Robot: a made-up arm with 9 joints.
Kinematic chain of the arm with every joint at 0, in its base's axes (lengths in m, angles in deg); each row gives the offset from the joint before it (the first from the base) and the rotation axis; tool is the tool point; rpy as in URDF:
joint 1: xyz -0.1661 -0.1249 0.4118 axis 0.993 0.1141 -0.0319
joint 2: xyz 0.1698 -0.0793 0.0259 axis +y
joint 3: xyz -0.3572 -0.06 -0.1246 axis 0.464 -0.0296 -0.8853
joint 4: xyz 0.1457 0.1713 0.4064 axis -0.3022 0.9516 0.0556
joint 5: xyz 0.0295 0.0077 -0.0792 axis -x
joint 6: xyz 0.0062 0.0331 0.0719 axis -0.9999 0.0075 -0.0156
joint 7: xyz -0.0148 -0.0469 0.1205 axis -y
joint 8: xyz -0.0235 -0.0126 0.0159 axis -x
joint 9: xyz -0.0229 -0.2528 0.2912 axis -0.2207 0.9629 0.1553
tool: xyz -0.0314 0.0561 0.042 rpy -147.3 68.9 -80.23
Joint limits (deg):
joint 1: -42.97..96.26
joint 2: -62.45..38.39
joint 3: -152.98..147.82
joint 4: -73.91..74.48
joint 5: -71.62..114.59
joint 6: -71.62..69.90
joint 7: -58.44..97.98
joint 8: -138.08..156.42
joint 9: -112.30..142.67
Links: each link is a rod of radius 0.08 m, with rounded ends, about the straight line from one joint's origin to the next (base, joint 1, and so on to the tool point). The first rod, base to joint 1, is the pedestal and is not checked.
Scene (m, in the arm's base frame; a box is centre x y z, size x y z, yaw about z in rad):
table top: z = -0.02
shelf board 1: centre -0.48 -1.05 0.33 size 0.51 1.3 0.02 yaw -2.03
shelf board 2: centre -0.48 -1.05 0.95 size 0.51 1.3 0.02 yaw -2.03
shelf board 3: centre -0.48 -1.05 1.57 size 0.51 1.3 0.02 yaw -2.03
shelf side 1: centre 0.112 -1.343 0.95 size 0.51 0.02 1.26 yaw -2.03
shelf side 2: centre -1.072 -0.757 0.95 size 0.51 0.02 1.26 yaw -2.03
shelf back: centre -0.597 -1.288 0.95 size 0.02 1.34 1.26 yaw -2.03
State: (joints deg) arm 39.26 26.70 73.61 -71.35 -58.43 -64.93 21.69 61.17 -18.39
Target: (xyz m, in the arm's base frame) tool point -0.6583 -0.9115 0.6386
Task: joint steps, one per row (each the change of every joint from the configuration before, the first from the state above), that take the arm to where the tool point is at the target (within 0.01 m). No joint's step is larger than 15 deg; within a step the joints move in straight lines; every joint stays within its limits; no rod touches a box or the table.
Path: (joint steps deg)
1: -12.62 1.95 0.74 4.27 -1.21 -1.12 -1.47 -2.77 -0.04
2: -12.61 1.95 0.74 4.27 -1.20 -1.11 -1.48 -2.78 -0.05
3: -12.62 1.94 0.74 4.27 -1.21 -1.12 -1.47 -2.77 -0.04
4: -12.62 1.95 0.74 4.27 -1.21 -1.11 -1.48 -2.78 -0.05
5: -12.62 1.95 0.74 4.27 -1.20 -1.12 -1.47 -2.77 -0.04
6: -12.61 1.95 0.74 4.27 -1.21 -1.11 -1.48 -2.78 -0.04
7: 9.95 0.00 6.26 -7.04 -0.24 0.74 -12.95 -0.22 1.56
8: 9.95 0.00 6.25 -7.05 -0.25 0.75 -12.95 -0.22 1.56
9: 9.96 0.00 6.26 -7.04 -0.24 0.74 -12.96 -0.22 1.56
10: 9.95 0.00 6.25 -7.05 -0.24 0.74 -12.95 -0.22 1.57

